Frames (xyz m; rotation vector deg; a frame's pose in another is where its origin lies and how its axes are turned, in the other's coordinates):
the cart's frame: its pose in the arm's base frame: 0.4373 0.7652 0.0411 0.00 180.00 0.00
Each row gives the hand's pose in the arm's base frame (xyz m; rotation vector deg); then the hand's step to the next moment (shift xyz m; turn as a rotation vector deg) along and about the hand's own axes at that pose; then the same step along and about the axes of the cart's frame.
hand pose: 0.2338 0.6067 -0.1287 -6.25 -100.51 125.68
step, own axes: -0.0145 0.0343 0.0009 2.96 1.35 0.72
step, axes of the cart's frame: -0.0064 -0.0116 0.0348 3.26 -0.04 0.70
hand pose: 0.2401 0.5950 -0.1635 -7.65 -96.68 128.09
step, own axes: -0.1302 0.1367 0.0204 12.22 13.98 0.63
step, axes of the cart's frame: -0.0882 -0.0931 0.1400 14.56 -0.02 11.54
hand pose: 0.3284 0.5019 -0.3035 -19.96 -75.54 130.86
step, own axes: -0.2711 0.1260 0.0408 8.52 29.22 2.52
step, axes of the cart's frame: -0.1788 -0.2246 0.0929 16.43 -9.80 23.81
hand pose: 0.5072 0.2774 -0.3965 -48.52 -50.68 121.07
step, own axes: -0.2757 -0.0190 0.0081 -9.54 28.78 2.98
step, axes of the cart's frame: -0.1527 -0.2072 -0.1010 6.65 -23.77 17.86
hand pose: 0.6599 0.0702 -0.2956 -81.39 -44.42 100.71
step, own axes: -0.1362 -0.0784 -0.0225 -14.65 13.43 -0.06
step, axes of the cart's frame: -0.0514 -0.0708 -0.1325 0.47 -19.61 3.18
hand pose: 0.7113 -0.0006 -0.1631 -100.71 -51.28 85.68
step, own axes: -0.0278 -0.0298 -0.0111 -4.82 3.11 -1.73
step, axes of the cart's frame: -0.0053 -0.0072 -0.0413 -1.42 -5.81 -0.27
